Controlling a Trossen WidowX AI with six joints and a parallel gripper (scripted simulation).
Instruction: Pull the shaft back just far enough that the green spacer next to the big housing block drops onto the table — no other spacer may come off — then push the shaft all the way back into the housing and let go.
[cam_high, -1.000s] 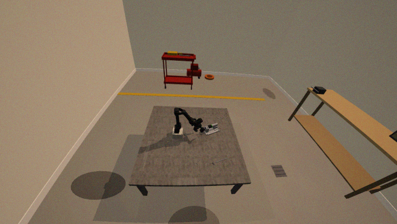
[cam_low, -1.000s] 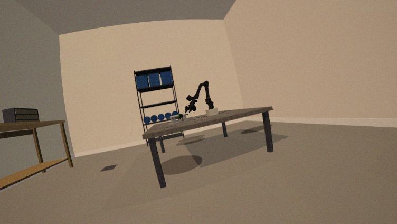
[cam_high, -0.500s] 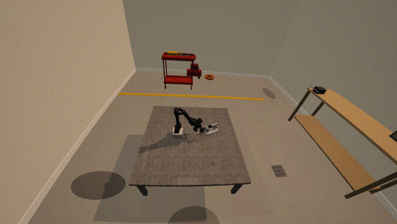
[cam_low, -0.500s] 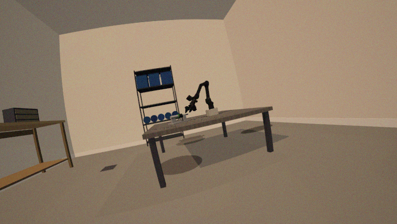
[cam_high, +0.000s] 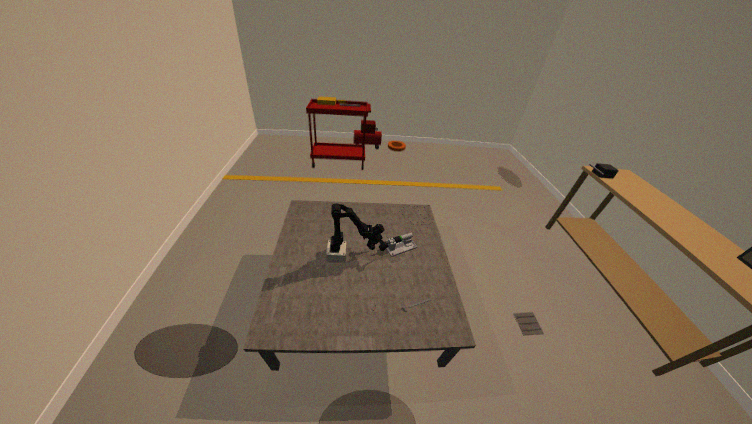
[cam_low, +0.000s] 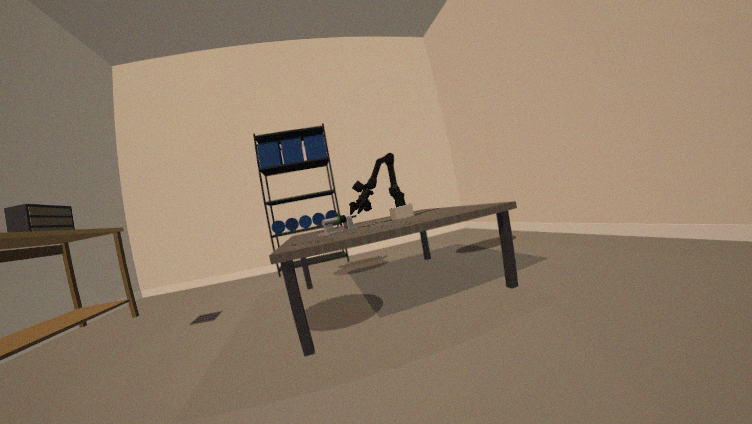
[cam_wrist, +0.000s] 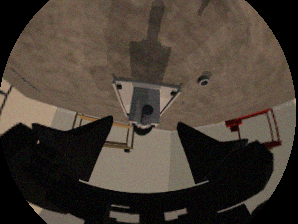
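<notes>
Right now the shaft is 9 cm ahead of my gripper tip, 4 cm to the left of it and 1 cm below it. Round my gripper tip: small grey object: 9 cm to the left, 9 cm below, 6 cm behind; then green spacer: 12 cm ahead, 6 cm to the left, 1 cm below.
</notes>
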